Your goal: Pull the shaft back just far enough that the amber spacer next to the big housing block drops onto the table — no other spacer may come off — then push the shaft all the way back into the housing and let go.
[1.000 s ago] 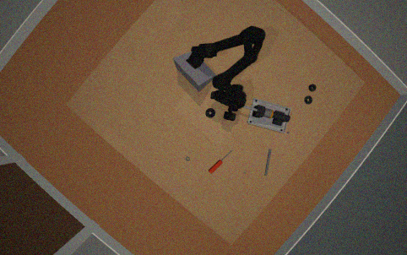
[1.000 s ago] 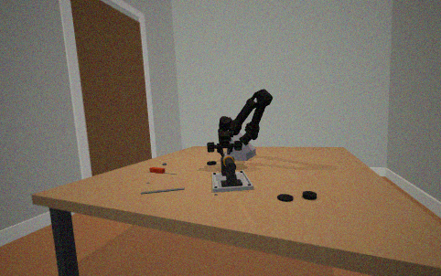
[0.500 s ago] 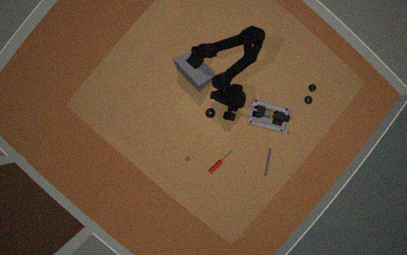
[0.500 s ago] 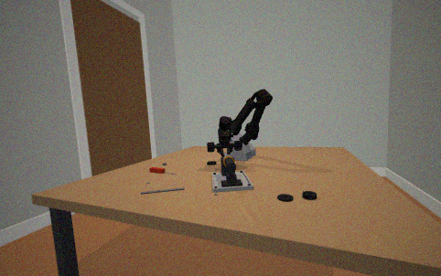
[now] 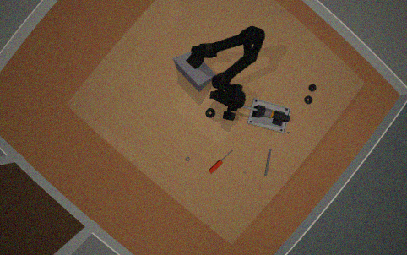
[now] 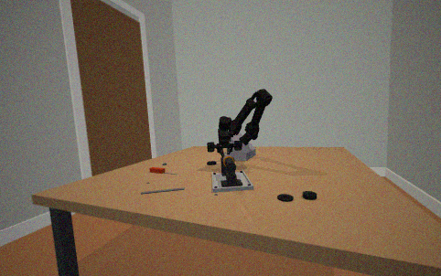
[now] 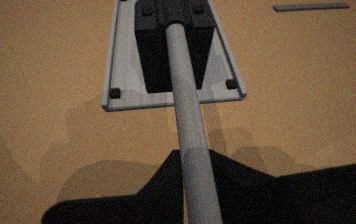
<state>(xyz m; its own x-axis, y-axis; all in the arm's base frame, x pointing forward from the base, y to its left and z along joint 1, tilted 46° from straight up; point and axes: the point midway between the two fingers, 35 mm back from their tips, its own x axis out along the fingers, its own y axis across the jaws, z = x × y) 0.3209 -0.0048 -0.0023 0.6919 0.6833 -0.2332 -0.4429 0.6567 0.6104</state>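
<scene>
Right now my gripper tip is 5 cm short of the grey shaft, 3 cm to the right of it and 2 cm below it. Also, from my gripper tip: amber spacer: 15 cm ahead, 7 cm to the left, 2 cm above.
</scene>
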